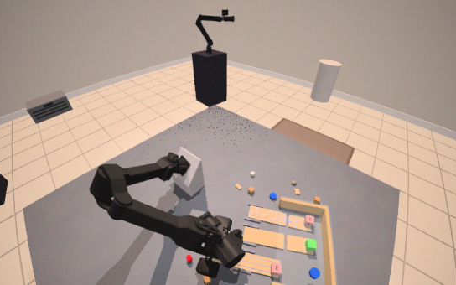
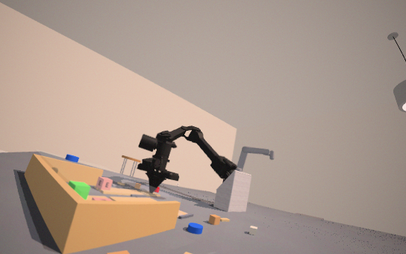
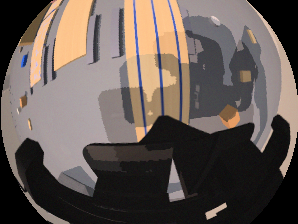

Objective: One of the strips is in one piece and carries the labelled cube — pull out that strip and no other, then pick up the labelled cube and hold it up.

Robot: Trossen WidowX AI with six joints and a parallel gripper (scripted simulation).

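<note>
My gripper tip is now 5 cm past the red disc, 8 cm to the left of it and 1 cm below it. Also, from my gripper tip: strip: 7 cm ahead, 16 cm to the left; white bit: 16 cm behind, 36 cm to the left.
</note>
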